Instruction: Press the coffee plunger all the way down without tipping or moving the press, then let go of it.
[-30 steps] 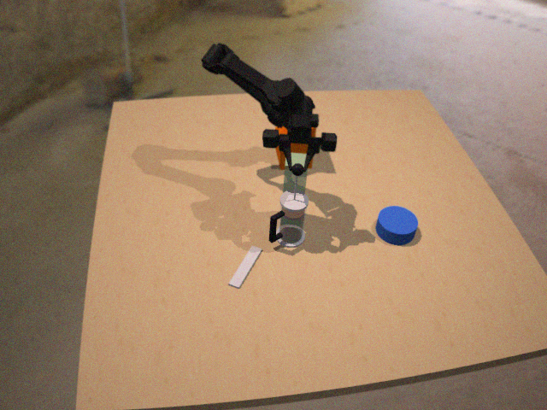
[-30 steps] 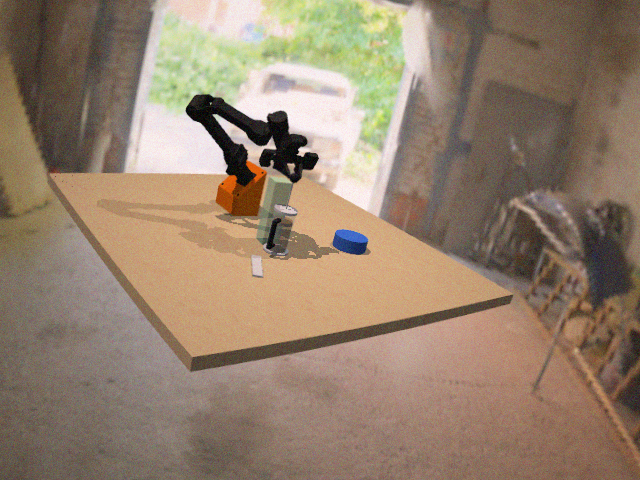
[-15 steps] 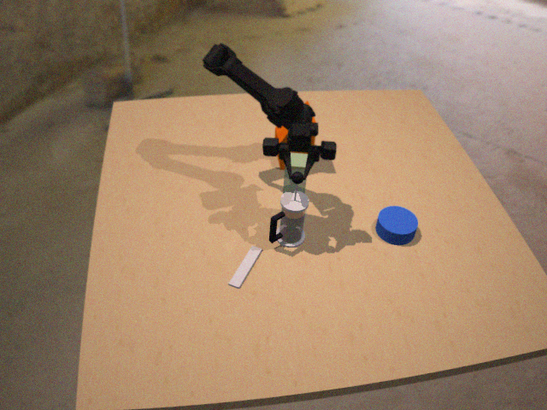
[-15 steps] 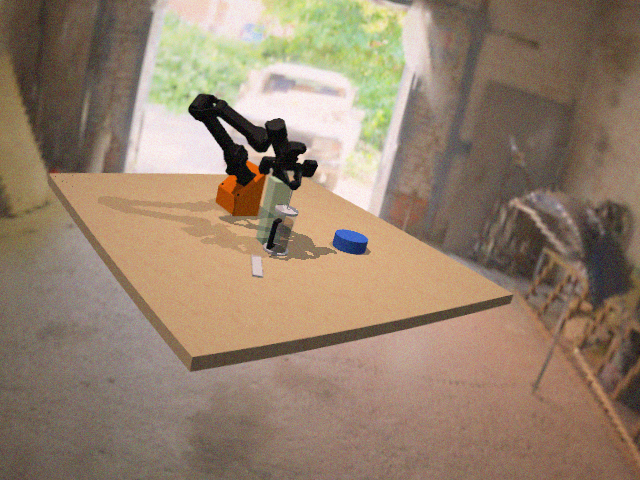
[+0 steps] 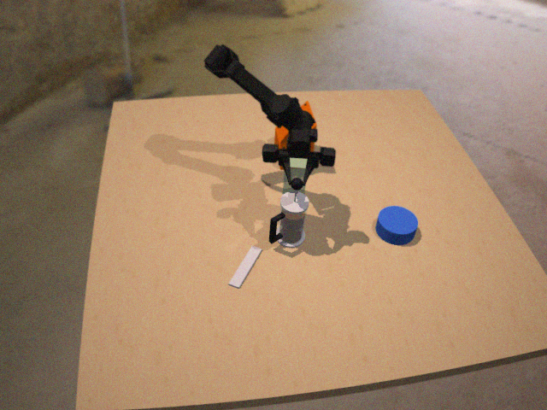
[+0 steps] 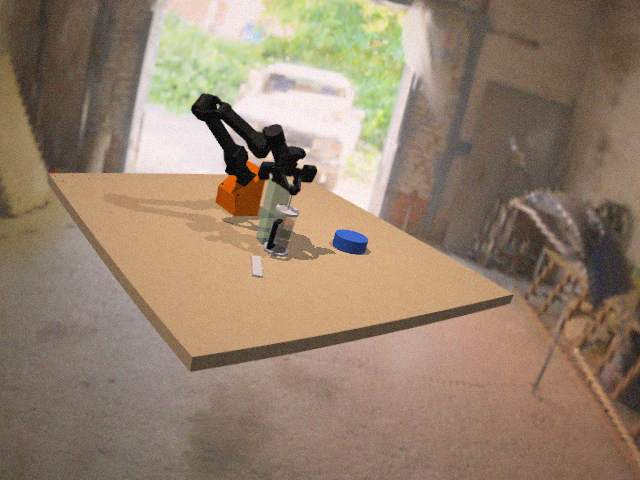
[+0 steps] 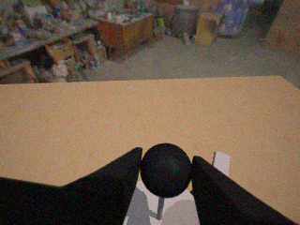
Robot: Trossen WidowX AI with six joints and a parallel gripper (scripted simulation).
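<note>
Right now my gripper tip is 1 cm past the coffee press, 1 cm to the left of it and 11 cm above it.
</note>
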